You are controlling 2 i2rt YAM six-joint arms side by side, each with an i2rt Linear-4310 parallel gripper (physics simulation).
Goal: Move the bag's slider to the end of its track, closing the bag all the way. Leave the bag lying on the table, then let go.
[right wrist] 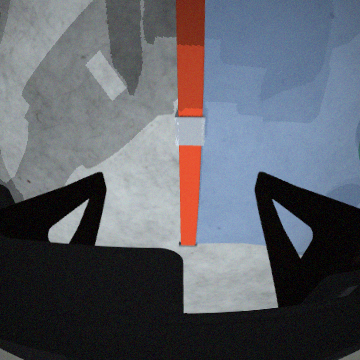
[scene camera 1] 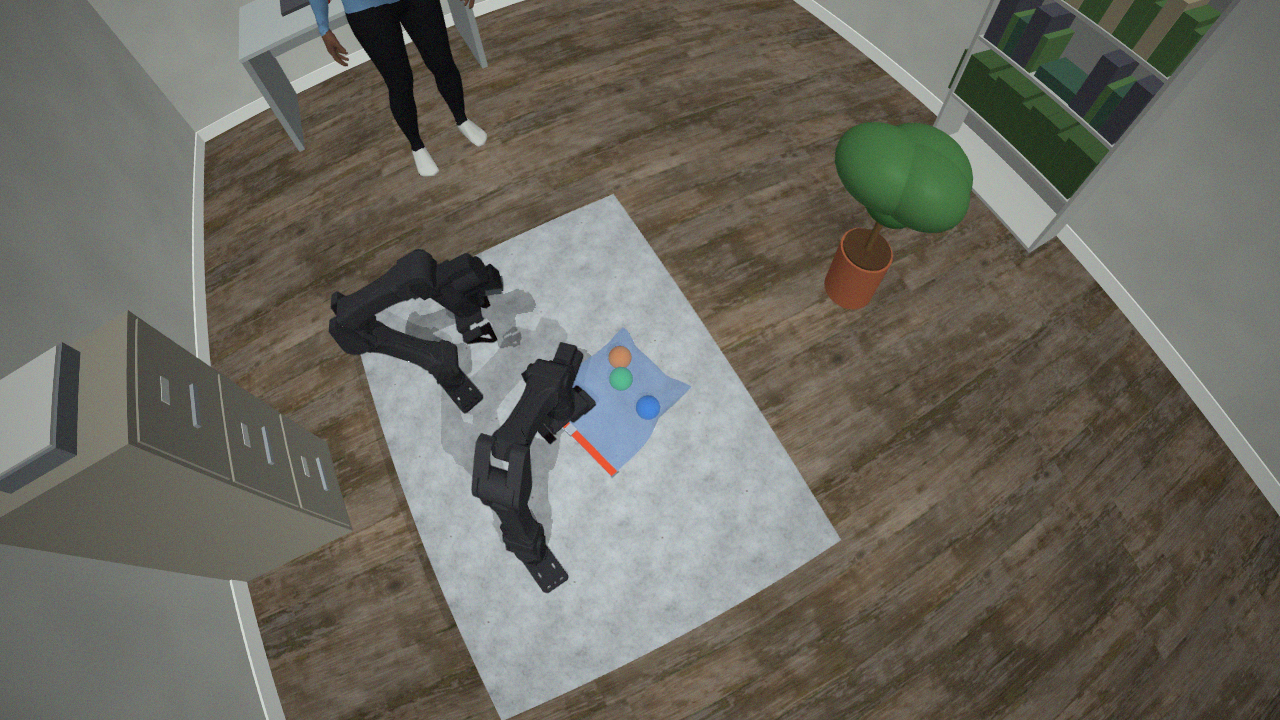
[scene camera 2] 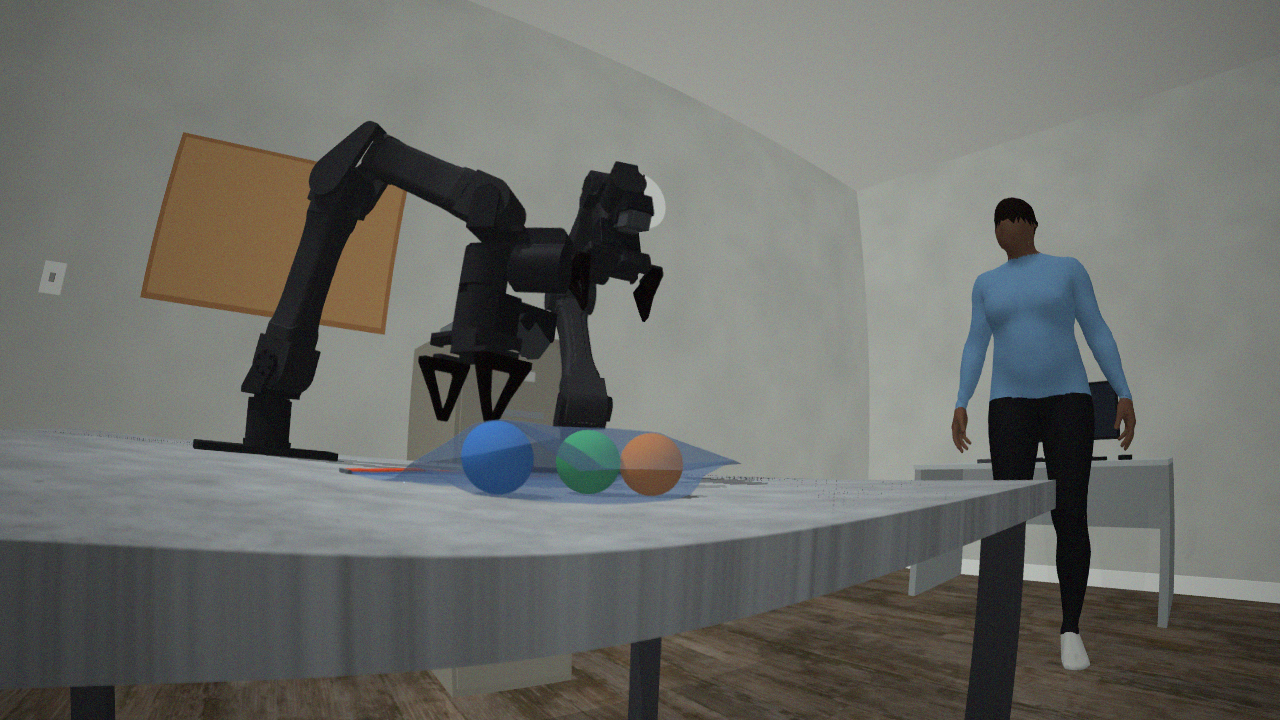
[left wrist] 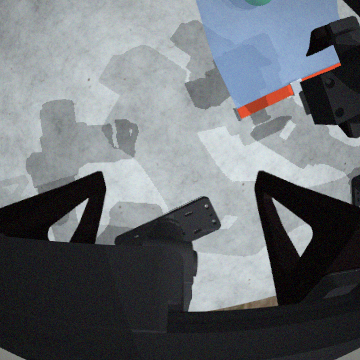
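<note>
The blue bag lies flat on the table. Its orange-red track runs along one edge. The pale grey slider sits partway along it, with track on both sides. My right gripper is open above the track; in the right wrist view its fingers are either side of it, with the slider ahead of the fingertips. My left gripper is open, raised and away from the bag.
Orange, green and blue balls lie in the bag. The right arm reaches between the left gripper and the bag. A person stands beyond the table.
</note>
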